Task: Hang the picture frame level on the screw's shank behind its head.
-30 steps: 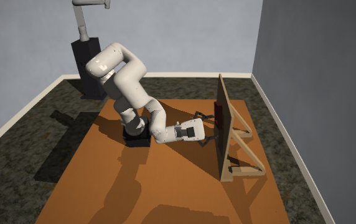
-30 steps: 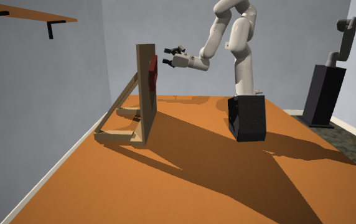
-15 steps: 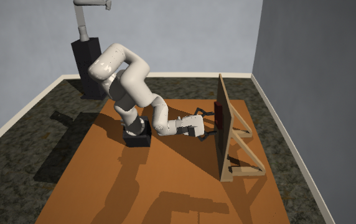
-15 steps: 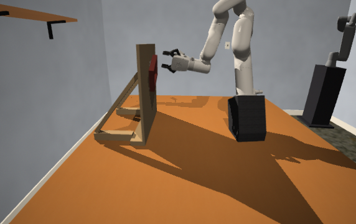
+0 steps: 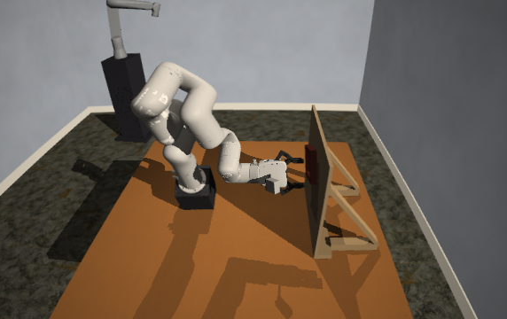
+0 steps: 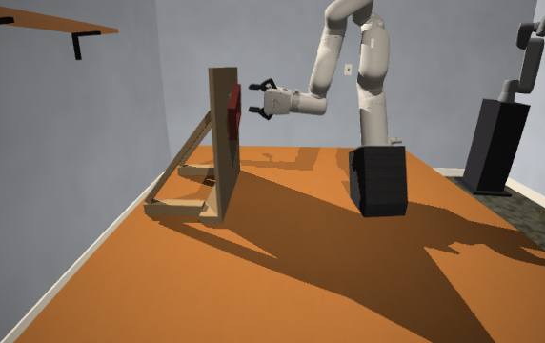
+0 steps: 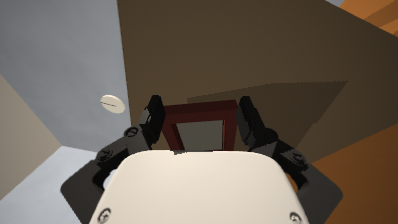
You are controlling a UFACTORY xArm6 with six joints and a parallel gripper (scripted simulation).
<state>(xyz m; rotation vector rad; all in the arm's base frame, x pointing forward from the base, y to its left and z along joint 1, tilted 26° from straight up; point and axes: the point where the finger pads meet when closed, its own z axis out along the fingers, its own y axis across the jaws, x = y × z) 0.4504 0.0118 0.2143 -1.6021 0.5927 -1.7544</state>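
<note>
Now: hand 4 cm short of the dark red picture frame, 12 cm to the right of it and 3 cm above it. The rest, counted from my hand: upright wooden board (6 cm ahead, 12 cm to the left, 11 cm below).
</note>
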